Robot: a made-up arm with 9 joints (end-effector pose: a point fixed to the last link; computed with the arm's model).
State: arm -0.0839 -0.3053 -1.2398 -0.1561 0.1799 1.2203 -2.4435 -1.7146 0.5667
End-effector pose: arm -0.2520 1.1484 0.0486 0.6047 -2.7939 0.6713
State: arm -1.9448 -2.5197 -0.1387 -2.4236 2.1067 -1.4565 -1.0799 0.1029 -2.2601
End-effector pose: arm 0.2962 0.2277 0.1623 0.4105 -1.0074 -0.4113
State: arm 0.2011 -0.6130 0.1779 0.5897 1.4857 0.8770 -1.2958 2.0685 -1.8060
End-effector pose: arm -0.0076 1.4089 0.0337 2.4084 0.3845 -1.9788
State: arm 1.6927 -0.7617 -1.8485 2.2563 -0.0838 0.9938 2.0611 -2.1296 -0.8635
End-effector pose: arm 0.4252 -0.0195 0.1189 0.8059 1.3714 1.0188
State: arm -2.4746 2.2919 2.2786 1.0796 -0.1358 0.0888 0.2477 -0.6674 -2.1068
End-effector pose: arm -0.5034 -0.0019 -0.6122 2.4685 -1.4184 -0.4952
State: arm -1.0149 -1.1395 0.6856 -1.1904 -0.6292 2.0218 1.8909 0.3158 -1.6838
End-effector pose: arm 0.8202 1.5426 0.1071 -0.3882 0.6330 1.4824
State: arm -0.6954 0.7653 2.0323 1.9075 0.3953 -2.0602 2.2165 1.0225 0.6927
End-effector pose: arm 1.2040 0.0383 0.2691 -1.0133 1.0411 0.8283
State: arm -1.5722 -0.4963 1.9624 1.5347 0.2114 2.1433 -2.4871 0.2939 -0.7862
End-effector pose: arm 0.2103 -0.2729 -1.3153 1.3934 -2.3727 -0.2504
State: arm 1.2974 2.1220 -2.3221 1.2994 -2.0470 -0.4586 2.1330 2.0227 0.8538
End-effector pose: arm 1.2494 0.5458 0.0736 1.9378 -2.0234 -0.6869
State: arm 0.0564 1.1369 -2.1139 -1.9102 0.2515 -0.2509 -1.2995 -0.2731 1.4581
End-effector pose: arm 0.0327 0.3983 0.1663 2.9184 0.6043 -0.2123
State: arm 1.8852 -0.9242 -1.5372 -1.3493 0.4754 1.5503 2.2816 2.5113 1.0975
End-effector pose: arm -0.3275 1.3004 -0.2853 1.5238 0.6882 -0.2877
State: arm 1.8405 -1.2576 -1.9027 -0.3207 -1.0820 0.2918 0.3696 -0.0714 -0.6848
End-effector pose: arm -0.1099 0.1883 0.2231 0.1727 0.4629 1.2123
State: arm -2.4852 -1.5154 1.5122 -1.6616 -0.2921 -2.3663 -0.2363 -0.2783 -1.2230
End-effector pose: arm 0.0660 0.3918 0.3299 0.6215 -0.9462 2.3794
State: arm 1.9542 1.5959 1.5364 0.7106 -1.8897 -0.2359 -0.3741 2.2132 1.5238
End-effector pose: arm -0.0492 0.4576 0.8803 -1.3555 -1.4224 2.2800
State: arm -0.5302 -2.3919 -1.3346 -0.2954 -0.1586 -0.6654 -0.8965 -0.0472 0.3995
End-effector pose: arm 0.0107 0.2362 0.3354 -0.9417 -1.6718 -1.8551
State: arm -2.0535 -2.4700 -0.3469 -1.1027 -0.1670 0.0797 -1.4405 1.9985 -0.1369
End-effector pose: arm 0.1725 0.1155 -0.7204 1.1482 -0.1839 -0.6481
